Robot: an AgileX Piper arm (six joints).
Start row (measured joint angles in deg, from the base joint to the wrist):
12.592, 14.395, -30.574, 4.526, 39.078, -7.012
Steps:
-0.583, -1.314, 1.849, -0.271, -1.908, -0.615
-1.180, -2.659, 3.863, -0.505, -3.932, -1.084
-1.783, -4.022, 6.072, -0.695, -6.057, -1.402
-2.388, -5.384, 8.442, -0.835, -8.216, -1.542
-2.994, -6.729, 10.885, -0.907, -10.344, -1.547
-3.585, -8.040, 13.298, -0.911, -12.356, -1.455
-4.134, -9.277, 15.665, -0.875, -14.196, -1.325
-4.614, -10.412, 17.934, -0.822, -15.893, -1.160
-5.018, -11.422, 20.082, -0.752, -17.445, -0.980
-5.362, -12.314, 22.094, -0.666, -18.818, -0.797
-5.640, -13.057, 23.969, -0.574, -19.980, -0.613
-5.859, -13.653, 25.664, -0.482, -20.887, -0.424
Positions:
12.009, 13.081, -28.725, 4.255, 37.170, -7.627
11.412, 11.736, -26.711, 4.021, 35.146, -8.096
10.809, 10.373, -24.502, 3.831, 33.021, -8.414
10.204, 9.011, -22.132, 3.691, 30.862, -8.554
9.598, 7.666, -19.689, 3.619, 28.734, -8.559
9.007, 6.355, -17.276, 3.615, 26.722, -8.467
8.458, 5.118, -14.909, 3.651, 24.882, -8.337
7.978, 3.983, -12.640, 3.704, 23.185, -8.172
7.574, 2.973, -10.492, 3.774, 21.633, -7.992
7.230, 2.081, -8.480, 3.860, 20.260, -7.809
6.952, 1.338, -6.605, 3.952, 19.098, -7.625
6.733, 0.742, -4.910, 4.044, 18.191, -7.436

